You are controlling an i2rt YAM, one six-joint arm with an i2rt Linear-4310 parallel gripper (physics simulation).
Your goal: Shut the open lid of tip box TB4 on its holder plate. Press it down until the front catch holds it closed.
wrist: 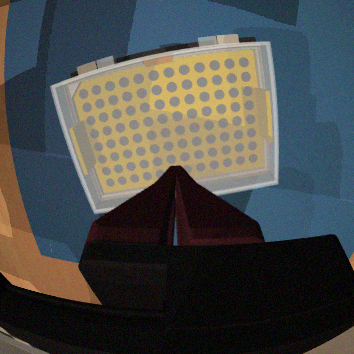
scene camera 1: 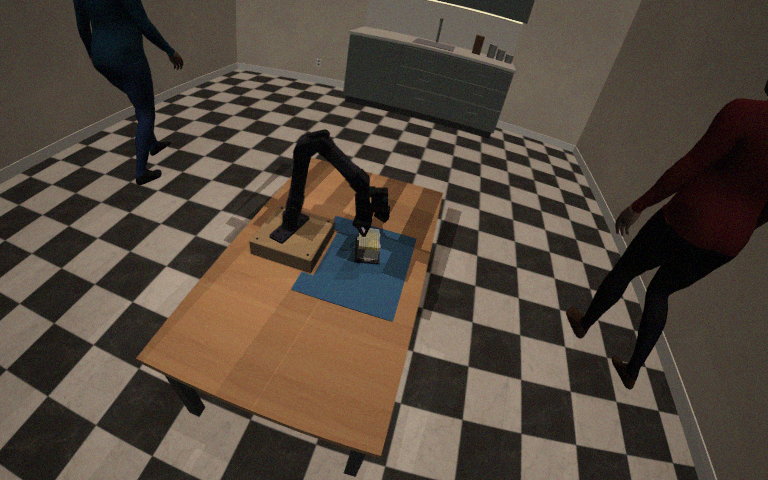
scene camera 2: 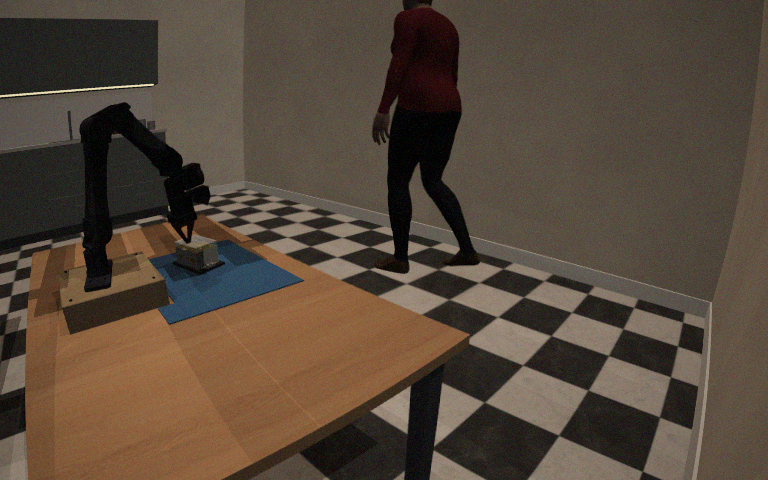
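Pixels of known places: gripper, between the fingertips: (wrist: pixel 175 174) (scene camera 1: pixel 363 236) (scene camera 2: pixel 188 243); arm's base, origin of its link: (scene camera 1: pixel 290 227) (scene camera 2: pixel 99 276).
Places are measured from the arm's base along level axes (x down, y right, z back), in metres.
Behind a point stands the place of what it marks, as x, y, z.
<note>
Tip box TB4 (scene camera 1: pixel 368 247) {-0.002, -0.083, -0.331} (scene camera 2: pixel 197 256) {0.021, -0.067, -0.300} sits on its dark holder plate (scene camera 2: pixel 217 266) {0.067, -0.076, -0.361} on the blue mat. In the wrist view, its yellow perforated rack (wrist: pixel 170 102) {-0.007, -0.141, -0.324} shows through the clear lid (wrist: pixel 274 120) {-0.007, -0.084, -0.332}, which lies over the box top and looks down. Pale tabs show along the far edge. The front catch cannot be made out, so whether it holds is not clear. My gripper (scene camera 1: pixel 363 231) {-0.007, -0.128, -0.285} (scene camera 2: pixel 188 241) {-0.007, -0.128, -0.285} (wrist: pixel 175 174) {-0.007, -0.128, -0.285} is shut and empty. It points down with its tips at the lid's near edge, touching or just above it; the fingers hide part of that edge.
The blue mat (scene camera 1: pixel 351 288) {0.070, 0.090, -0.355} (scene camera 2: pixel 243 285) {0.070, 0.097, -0.396} (wrist: pixel 310 215) {0.070, 0.059, -0.239} lies on the wooden table (scene camera 1: pixel 305 362) {0.073, 0.451, -0.382} (scene camera 2: pixel 271 350) {0.073, 0.431, -0.352}. The arm's base block (scene camera 1: pixel 291 251) {0.001, 0.112, -0.090} (scene camera 2: pixel 116 305) {0.035, 0.138, -0.043} stands beside the mat. A person in red (scene camera 1: pixel 707 186) (scene camera 2: pixel 427 62) and a person in blue (scene camera 1: pixel 121 50) stand away from the table.
</note>
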